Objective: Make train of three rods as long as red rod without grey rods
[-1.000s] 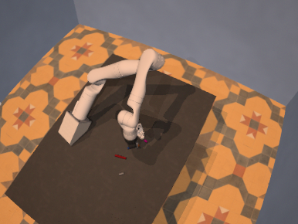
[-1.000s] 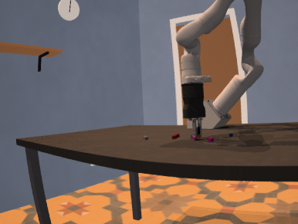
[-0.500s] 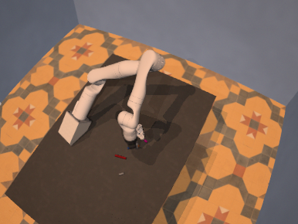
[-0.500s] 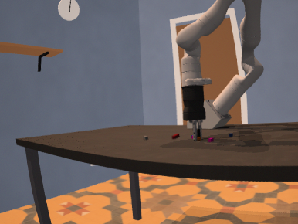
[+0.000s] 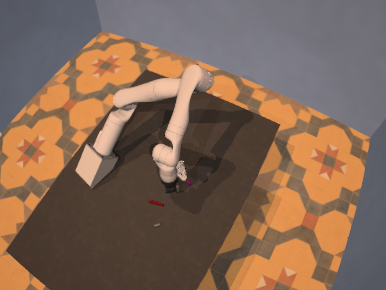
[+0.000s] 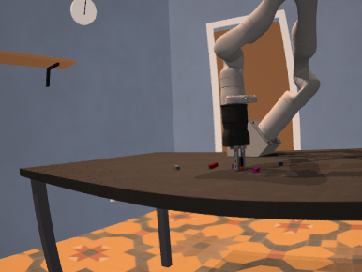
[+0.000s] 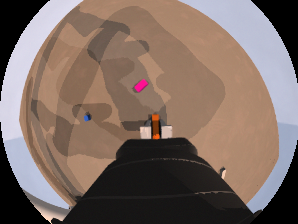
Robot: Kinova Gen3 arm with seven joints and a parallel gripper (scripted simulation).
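Now: the orange rod 1 cm below my hand. Round my hand: red rod: 4 cm behind, 11 cm to the right, 1 cm below; grey rod: 2 cm ahead, 20 cm to the right, 1 cm below.
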